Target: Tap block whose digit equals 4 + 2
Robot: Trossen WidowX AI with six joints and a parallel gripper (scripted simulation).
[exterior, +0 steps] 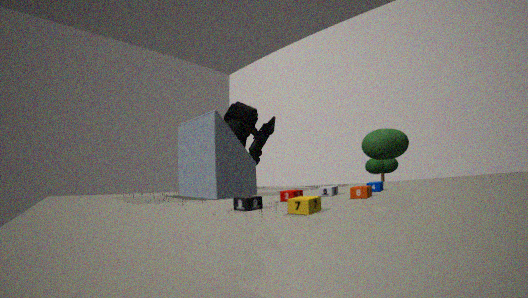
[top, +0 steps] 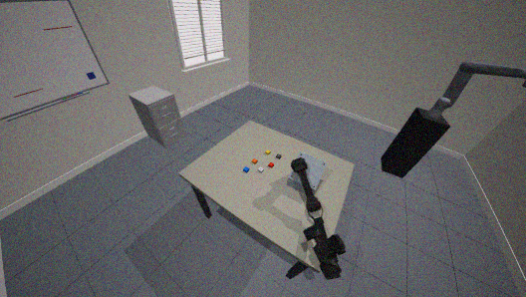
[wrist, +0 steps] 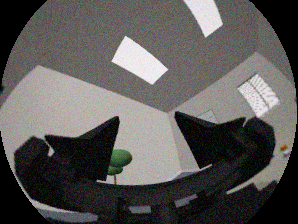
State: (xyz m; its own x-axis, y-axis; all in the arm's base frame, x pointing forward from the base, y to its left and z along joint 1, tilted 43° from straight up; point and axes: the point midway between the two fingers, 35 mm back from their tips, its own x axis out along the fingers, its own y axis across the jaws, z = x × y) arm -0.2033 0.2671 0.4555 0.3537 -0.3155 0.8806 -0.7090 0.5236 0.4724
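My gripper tip is now 45 cm short of the white block, 48 cm to the left of it and 34 cm above it. Round my gripper tip: blue block 55 cm ahead, 42 cm to the right, 34 cm below; then red block 41 cm ahead, 56 cm to the right, 34 cm below; then orange block 54 cm ahead, 53 cm to the right, 34 cm below.
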